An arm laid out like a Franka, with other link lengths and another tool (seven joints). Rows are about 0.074 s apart.
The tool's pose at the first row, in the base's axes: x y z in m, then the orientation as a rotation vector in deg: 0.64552 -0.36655 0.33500 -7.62 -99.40 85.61
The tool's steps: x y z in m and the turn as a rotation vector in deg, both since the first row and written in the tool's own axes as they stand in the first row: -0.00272 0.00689 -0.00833 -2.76 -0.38 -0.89; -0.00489 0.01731 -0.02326 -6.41 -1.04 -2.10; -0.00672 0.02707 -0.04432 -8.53 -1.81 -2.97; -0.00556 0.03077 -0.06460 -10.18 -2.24 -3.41; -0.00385 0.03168 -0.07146 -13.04 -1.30 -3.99; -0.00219 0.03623 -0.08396 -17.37 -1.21 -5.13; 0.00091 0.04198 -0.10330 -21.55 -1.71 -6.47
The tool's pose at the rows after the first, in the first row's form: 0.64969 -0.35963 0.32732 -7.99 -101.64 82.72; 0.65619 -0.34626 0.31659 -8.32 -104.64 78.85; 0.66660 -0.32813 0.30633 -8.09 -106.62 76.55; 0.67708 -0.31069 0.30284 -8.23 -108.04 74.87; 0.67990 -0.30415 0.30261 -9.86 -109.15 71.61; 0.68480 -0.29221 0.29898 -11.12 -111.73 66.78; 0.69256 -0.27381 0.29474 -11.68 -114.50 62.02
